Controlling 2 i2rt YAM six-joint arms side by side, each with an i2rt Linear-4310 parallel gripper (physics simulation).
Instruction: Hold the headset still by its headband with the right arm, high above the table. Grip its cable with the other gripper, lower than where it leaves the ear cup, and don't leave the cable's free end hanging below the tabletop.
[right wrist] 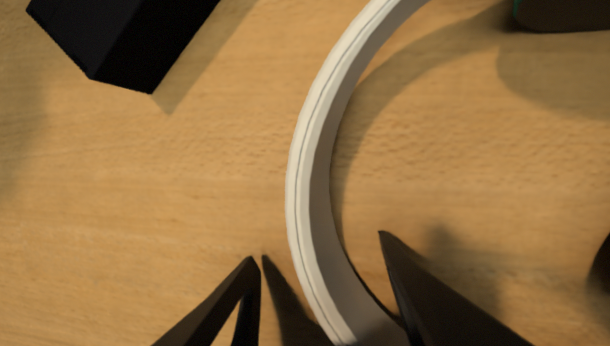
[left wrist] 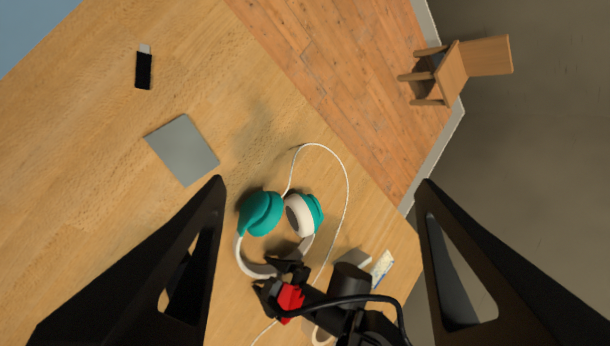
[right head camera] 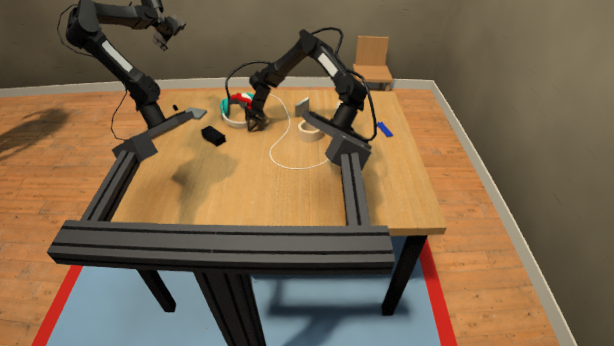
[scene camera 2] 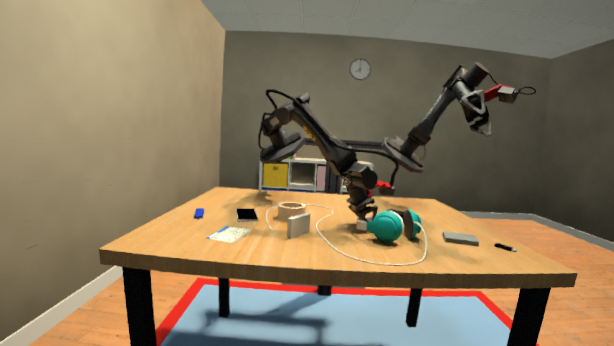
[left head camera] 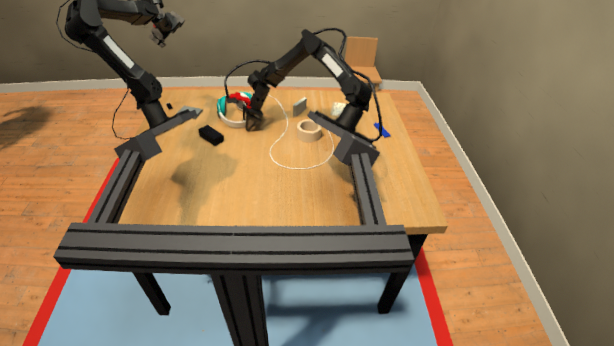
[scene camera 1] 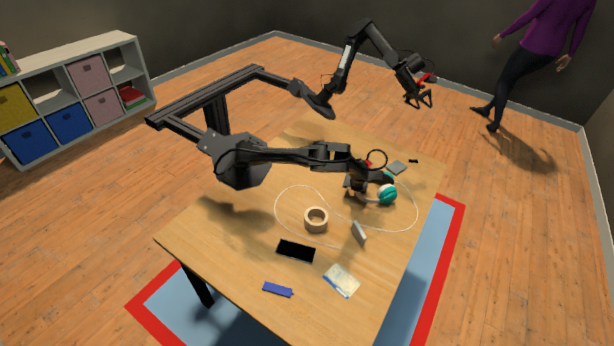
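Seen in the pictures: left gripper, fingertip midpoint: [left wrist: 320,183] [right head camera: 174,38] [scene camera 2: 486,125] [left head camera: 172,35] [scene camera 1: 425,108]; right gripper, fingertip midpoint: [right wrist: 315,252] [left wrist: 258,271] [right head camera: 247,127] [left head camera: 245,126] [scene camera 1: 353,188]; left arm's base, link origin: [scene camera 2: 404,153] [scene camera 1: 319,102]; right arm's base, link origin: [right head camera: 338,128] [scene camera 2: 281,145] [left head camera: 343,128] [scene camera 1: 241,160].
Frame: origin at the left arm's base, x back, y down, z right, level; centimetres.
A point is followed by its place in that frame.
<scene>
The headset [left head camera: 233,122] @[x -37.4, y 21.5, z 7.3 cm] [scene camera 1: 387,194] @[x -54.5, y 17.8, z 8.4 cm] [scene camera 2: 387,226] @[x -57.1, y 19.1, z 6.0 cm] [left wrist: 262,214] @[x -46.4, y 17.1, z -2.8 cm] [right wrist: 300,175] @[x -38.0, y 21.2, z 8.0 cm] has teal ear cups and a white headband, and lies on the table. Its thin white cable [left head camera: 301,169] @[x -19.5, y 24.5, z 41.4 cm] [scene camera 1: 416,210] @[x -67.2, y 24.6, z -1.0 cm] [scene camera 2: 370,261] @[x -70.4, y 24.7, z 9.4 cm] [left wrist: 347,185] @[x -69.0, y 24.7, z 13.5 cm] runs in wide curves on the tabletop, around the tape roll. My right gripper [scene camera 2: 364,217] @[x -39.2, y 24.2, z 12.0 cm] [right wrist: 315,252] @[x -39.2, y 24.2, z 12.0 cm] is partly open, low at the headband, with one finger on the inner side and one on the outer side; the band passes between them, not clamped. My left gripper [scene camera 1: 424,106] @[x -45.6, y -11.4, z -20.5 cm] [left wrist: 320,183] @[x -45.6, y -11.4, z -20.5 cm] is wide open and empty, high above the table.
A tape roll [left head camera: 309,131] @[x -37.4, y 20.0, z 40.4 cm], a grey upright block [scene camera 2: 298,225] @[x -59.4, y 21.5, z 31.3 cm], a black box [left head camera: 211,135] @[x -26.2, y 21.4, z 2.2 cm], a phone [scene camera 1: 295,251] @[x -46.7, y 24.1, z 55.4 cm], a card [scene camera 1: 341,280] @[x -66.5, y 24.8, z 50.2 cm], a blue object [scene camera 1: 277,289] @[x -54.2, y 23.9, z 70.1 cm], a flat grey block [scene camera 2: 460,238] @[x -46.2, y 23.4, z -16.9 cm] and a USB stick [left wrist: 143,70] @[x -46.7, y 24.1, z -30.0 cm] lie on the table.
</scene>
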